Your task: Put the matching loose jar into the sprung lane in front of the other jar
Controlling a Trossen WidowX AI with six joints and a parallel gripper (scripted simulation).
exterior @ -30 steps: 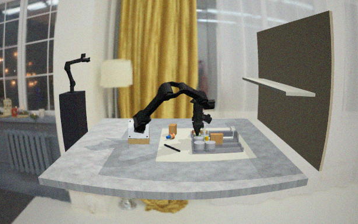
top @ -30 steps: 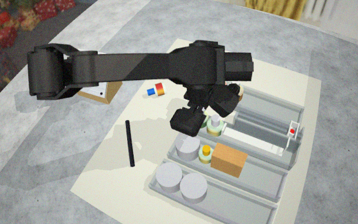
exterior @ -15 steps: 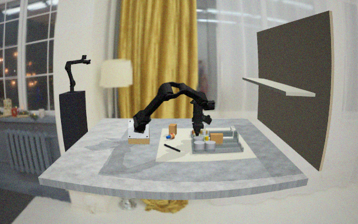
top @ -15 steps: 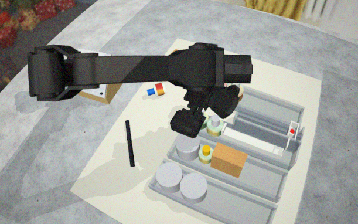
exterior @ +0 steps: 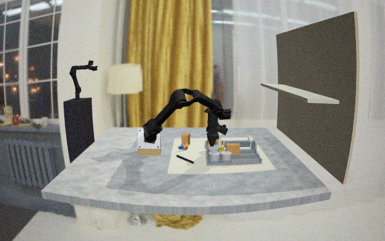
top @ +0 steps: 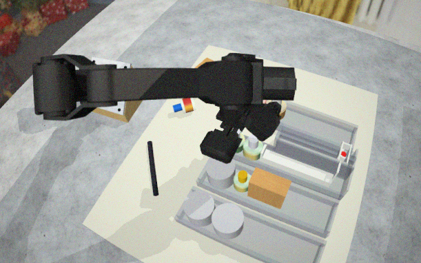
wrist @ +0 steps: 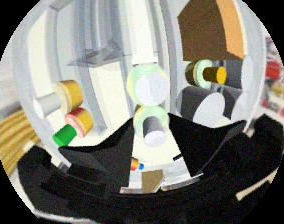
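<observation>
My gripper tip is now 110 mm short of the orange box, 80 mm to the left of it and 10 mm below it. Also, from my gripper tip: black rod (140 mm behind, 130 mm to the right, 30 mm below); then sprung lane (140 mm ahead, 30 mm to the left, 10 mm below); then white pusher plate (150 mm ahead, 40 mm to the left, 20 mm above).
</observation>
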